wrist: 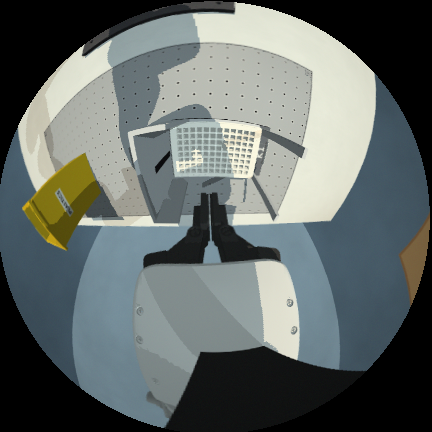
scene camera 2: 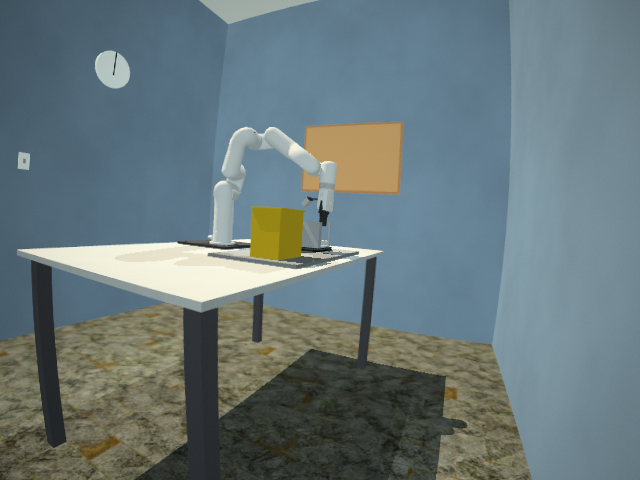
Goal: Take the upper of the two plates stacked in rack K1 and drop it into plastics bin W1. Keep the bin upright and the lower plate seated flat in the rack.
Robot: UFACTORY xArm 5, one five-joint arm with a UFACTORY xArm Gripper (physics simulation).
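Frame: origin at the arm's base, x ahead, y left, z up, level; metres.
Seen in the pictures: gripper, fingertip midpoint: (wrist: pixel 208 202) (scene camera 2: pixel 322 226); arm's base, origin of the base link: (scene camera 2: pixel 222 243).
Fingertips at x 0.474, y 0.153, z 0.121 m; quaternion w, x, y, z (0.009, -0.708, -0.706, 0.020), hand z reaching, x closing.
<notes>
Pixels of each thing's middle, then the offset from my fingertips to it. Level surfaces: height alone.
- white gridded plate, body centre: (wrist: pixel 214 149) dx -0.034, dy +0.010, dz -0.081 m
- rack K1, body centre: (wrist: pixel 223 156) (scene camera 2: pixel 317 236) dx -0.033, dy +0.020, dz -0.051 m
- yellow plastics bin W1, body centre: (wrist: pixel 57 199) (scene camera 2: pixel 277 232) dx -0.025, dy -0.376, dz -0.031 m
- grey perforated board, its level: dz -0.120 m
- white table, its level: dz -0.133 m
A white gridded plate (wrist: pixel 215 150) lies flat in rack K1 (scene camera 2: pixel 311 235) (wrist: pixel 149 152), which has a grey side wall on the left and slim grey posts on the right in the wrist view. I cannot tell the upper plate from the lower one. My gripper (scene camera 2: pixel 323 224) (wrist: pixel 208 202) is shut and empty, pointing down above the rack, with its fingertips apart from the plate. The yellow plastics bin W1 (scene camera 2: pixel 276 232) (wrist: pixel 67 197) stands upright near the rack, on the left in the wrist view. Its inside is hidden in both views.
The rack and bin stand on a grey perforated board (scene camera 2: pixel 232 254) (wrist: pixel 240 75) on the white table (scene camera 2: pixel 149 279) (wrist: pixel 342 125). The rack's wall and posts rise around the plate. A dark base slab (scene camera 2: pixel 193 242) (wrist: pixel 160 17) lies under the arm's foot.
</notes>
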